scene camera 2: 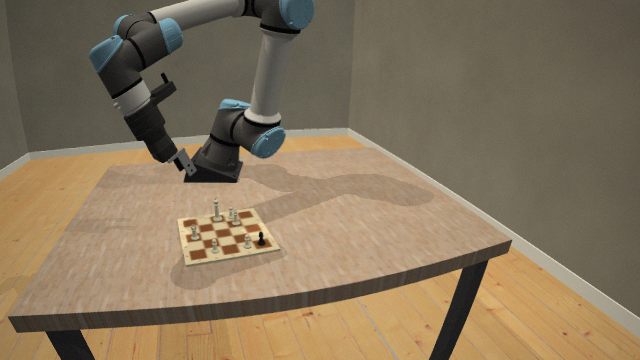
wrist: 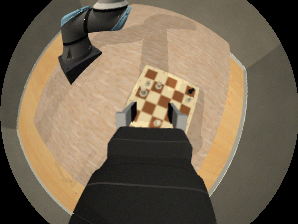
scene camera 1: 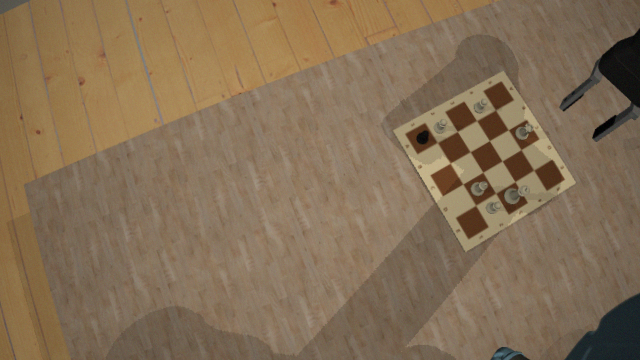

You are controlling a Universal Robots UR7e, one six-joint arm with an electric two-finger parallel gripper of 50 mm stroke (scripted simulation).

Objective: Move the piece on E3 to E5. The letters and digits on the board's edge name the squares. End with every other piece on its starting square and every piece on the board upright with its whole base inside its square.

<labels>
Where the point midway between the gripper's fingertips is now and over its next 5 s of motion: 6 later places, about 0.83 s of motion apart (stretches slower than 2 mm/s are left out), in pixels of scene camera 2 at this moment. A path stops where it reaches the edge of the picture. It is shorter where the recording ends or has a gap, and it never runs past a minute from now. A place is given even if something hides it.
My gripper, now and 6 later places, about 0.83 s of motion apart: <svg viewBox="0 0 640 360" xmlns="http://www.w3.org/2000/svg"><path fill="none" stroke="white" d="M187 170L211 163L212 163L210 164L206 167L208 172L212 175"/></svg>
</labels>
